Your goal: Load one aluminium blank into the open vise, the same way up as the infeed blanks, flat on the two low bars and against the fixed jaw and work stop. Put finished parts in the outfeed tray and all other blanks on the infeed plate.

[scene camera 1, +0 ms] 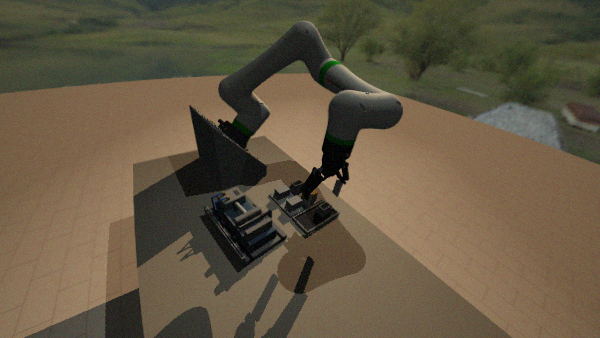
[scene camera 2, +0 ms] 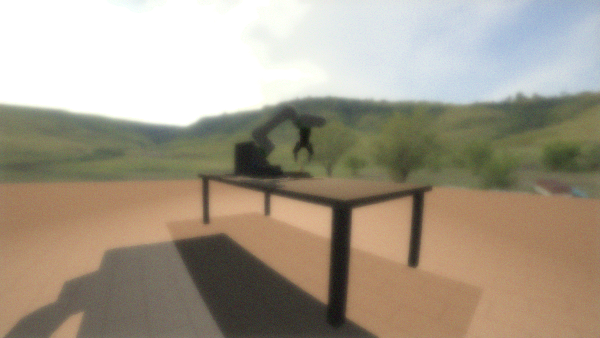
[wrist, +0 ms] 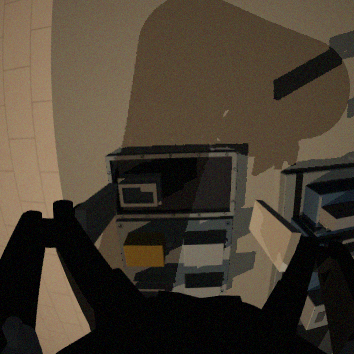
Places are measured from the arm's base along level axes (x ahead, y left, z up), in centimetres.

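Where they show: gripper, fingertip midpoint: (scene camera 1: 321,199) (scene camera 2: 302,162) (wrist: 185,207); arm's base, origin of the base link: (scene camera 1: 233,139) (scene camera 2: 256,158).
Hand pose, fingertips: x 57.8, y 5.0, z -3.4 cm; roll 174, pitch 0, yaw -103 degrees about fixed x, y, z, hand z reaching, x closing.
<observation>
Things, the pixels of their top centre, and the offset from my fingertips. "*": a spot on its surface instead. Level surfaces: height alone.
- infeed plate, middle of its top: (wrist: 175,262) (scene camera 1: 295,196) dx -16.4, dy +3.1, dz -12.0 cm
- grey aluminium blank, middle of its top: (wrist: 203,254) (scene camera 1: 294,200) dx -12.4, dy -1.7, dz -8.4 cm
- orange block, middle of its top: (wrist: 143,256) (scene camera 1: 309,192) dx -11.7, dy +7.3, dz -8.4 cm
- second grey blank, middle of its top: (wrist: 202,295) (scene camera 1: 282,189) dx -21.4, dy -1.1, dz -8.4 cm
- darker block, middle of its top: (wrist: 149,295) (scene camera 1: 297,182) dx -20.7, dy +8.0, dz -8.5 cm
- part with a recessed top, middle of its top: (wrist: 137,195) (scene camera 1: 325,205) dx -1.7, dy +6.4, dz -8.7 cm
- outfeed tray, surface spot: (wrist: 233,185) * dx -2.9, dy -7.2, dz -11.6 cm
- vise, middle of its top: (wrist: 350,275) (scene camera 1: 242,208) (scene camera 2: 266,165) dx -16.9, dy -24.5, dz -2.9 cm
- table, its level: dz -12.8 cm
My gripper (scene camera 1: 322,191) (scene camera 2: 303,156) (wrist: 185,207) is open and empty, with its fingers spread above the infeed plate (scene camera 1: 281,201) (wrist: 173,235). On this plate stand a grey aluminium blank (scene camera 1: 293,202) (wrist: 203,255), an orange block (scene camera 1: 313,195) (wrist: 144,255), a second grey blank (scene camera 1: 281,192) and a darker block (scene camera 1: 296,185). One finger partly hides the orange block in scene camera 1. A part with a recessed top (scene camera 1: 324,210) (wrist: 138,195) sits in the outfeed tray (scene camera 1: 323,224) (wrist: 233,185). The vise (scene camera 1: 246,214) stands beside the plate; its bars and work stop cannot be made out.
The vise's base and blue parts (wrist: 312,205) lie close to the right finger in the wrist view. A dark upright panel (scene camera 1: 220,150) stands by the robot's base. The table (scene camera 1: 400,290) (scene camera 2: 345,192) shows strong shadows. Scene camera 2 is blurred.
</observation>
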